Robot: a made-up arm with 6 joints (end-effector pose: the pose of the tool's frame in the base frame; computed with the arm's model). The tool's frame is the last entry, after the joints. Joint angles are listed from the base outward.
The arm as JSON. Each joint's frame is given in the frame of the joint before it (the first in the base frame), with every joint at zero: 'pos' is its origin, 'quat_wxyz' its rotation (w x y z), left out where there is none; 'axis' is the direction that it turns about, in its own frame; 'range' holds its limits. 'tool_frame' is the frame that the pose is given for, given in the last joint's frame.
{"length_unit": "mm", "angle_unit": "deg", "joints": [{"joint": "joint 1", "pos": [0.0, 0.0, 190.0], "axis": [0.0, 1.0, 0.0], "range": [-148.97, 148.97]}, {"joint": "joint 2", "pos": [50.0, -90.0, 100.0], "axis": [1.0, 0.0, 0.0], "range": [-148.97, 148.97]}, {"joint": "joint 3", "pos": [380.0, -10.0, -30.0], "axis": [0.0, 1.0, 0.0], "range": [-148.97, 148.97]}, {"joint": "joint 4", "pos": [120.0, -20.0, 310.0], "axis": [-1.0, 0.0, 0.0], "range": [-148.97, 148.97]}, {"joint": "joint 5", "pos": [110.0, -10.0, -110.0], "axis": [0.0, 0.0, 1.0], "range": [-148.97, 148.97]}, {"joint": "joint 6", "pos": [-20.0, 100.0, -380.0], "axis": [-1.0, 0.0, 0.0], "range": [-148.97, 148.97]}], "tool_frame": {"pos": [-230.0, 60.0, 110.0]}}
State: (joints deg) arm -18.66 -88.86 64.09 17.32 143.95 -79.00
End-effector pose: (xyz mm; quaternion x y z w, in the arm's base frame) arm 429.8 -527.6 753.2 0.4676 0.7997 -0.1210 0.3565
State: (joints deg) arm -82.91 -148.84 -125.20 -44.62 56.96 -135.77
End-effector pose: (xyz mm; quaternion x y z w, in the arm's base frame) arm 221.4 -142.0 718.6 -0.2599 0.5839 -0.0998 0.7626
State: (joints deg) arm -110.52 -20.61 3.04 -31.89 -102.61 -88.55
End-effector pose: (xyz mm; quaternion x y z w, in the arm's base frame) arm -235.7 290.1 859.6 -0.7749 0.6104 -0.0205 0.1628
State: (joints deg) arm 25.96 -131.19 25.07 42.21 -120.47 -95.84
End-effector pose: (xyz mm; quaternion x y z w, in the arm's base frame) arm 797.0 -220.3 289.3 -0.3695 -0.5048 0.5855 0.5156
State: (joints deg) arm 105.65 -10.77 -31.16 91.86 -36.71 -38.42
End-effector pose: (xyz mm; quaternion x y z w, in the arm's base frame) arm 157.6 -464.9 -304.6 -0.4223 0.2426 0.2361 0.8409
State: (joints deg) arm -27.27 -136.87 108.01 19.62 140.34 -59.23
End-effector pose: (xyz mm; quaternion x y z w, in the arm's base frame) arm -6.1 -122.4 904.7 0.6061 0.4015 -0.3097 0.6128
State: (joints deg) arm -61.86 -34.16 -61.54 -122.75 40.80 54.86
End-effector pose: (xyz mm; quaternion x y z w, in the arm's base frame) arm -65.5 299.7 92.6 0.0024 -0.8106 0.5455 0.2128
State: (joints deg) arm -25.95 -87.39 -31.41 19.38 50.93 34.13
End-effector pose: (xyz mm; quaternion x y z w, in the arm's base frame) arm 205.2 -242.2 661.0 -0.9603 -0.0339 0.1941 0.1977
